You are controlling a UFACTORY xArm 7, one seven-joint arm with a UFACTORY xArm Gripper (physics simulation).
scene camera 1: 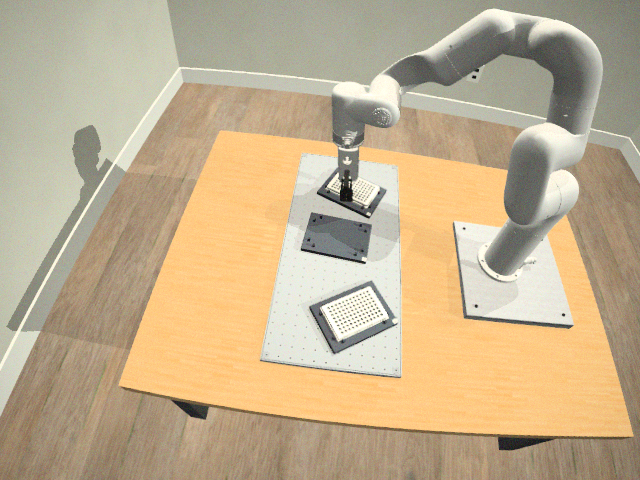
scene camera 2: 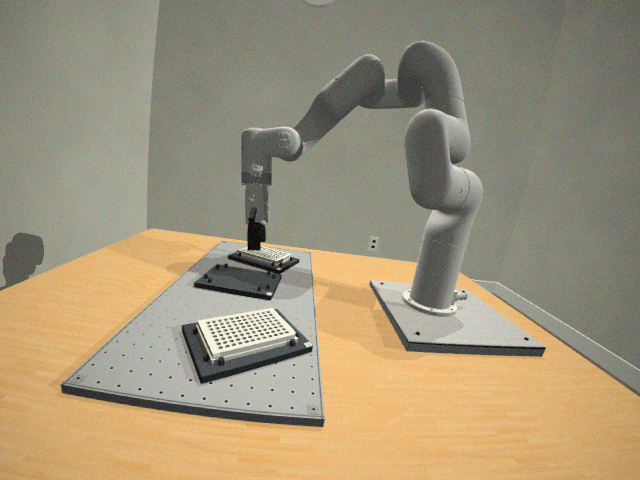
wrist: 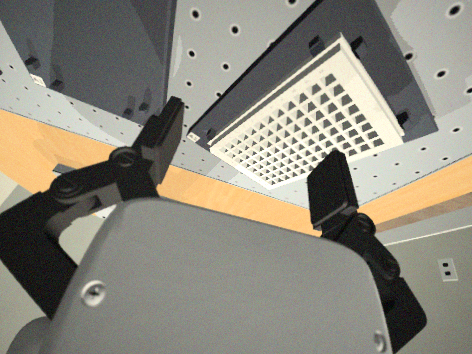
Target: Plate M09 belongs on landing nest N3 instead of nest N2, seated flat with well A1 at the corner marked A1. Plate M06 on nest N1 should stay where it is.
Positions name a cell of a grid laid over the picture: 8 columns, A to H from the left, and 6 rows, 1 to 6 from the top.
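Observation:
My gripper (scene camera 2: D4), (scene camera 1: E3), (wrist: E3): open, holding nothing. A landing nest N3 (scene camera 1: E3), (scene camera 2: C4), (wrist: C2): in sight.

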